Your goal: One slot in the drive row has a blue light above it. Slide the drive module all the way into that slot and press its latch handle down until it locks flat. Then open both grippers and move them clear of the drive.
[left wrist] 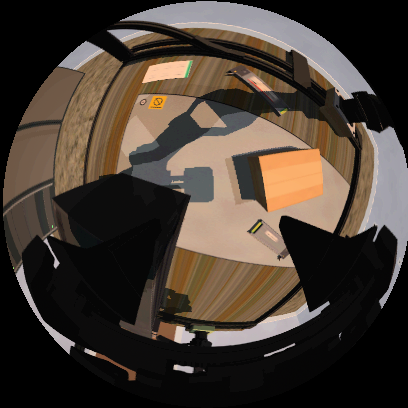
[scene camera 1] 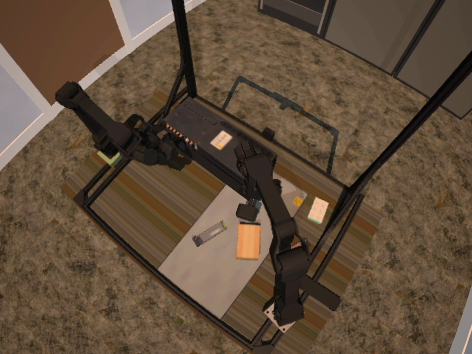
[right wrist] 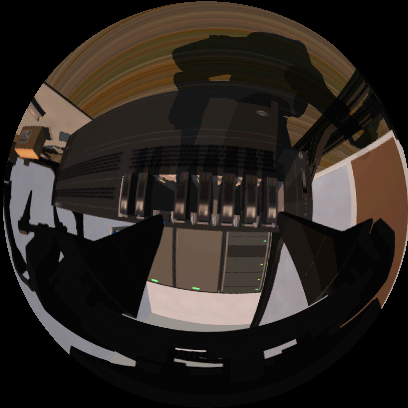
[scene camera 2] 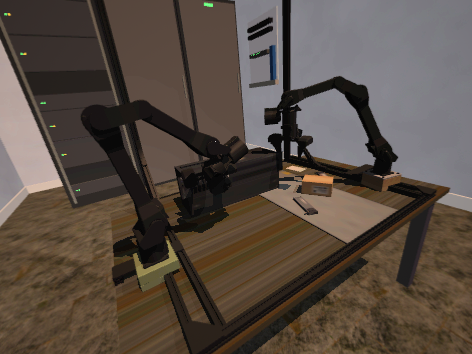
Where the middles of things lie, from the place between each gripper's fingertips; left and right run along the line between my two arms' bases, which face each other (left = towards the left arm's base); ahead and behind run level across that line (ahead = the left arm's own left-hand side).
Now: the grey mat [scene camera 1: 210, 274] 9 cm ahead of my left hand, 1 cm to the left of it and 15 cm below it.
The grey mat is 9 cm ahead of my right hand, 40 cm to the left of it and 16 cm below it.
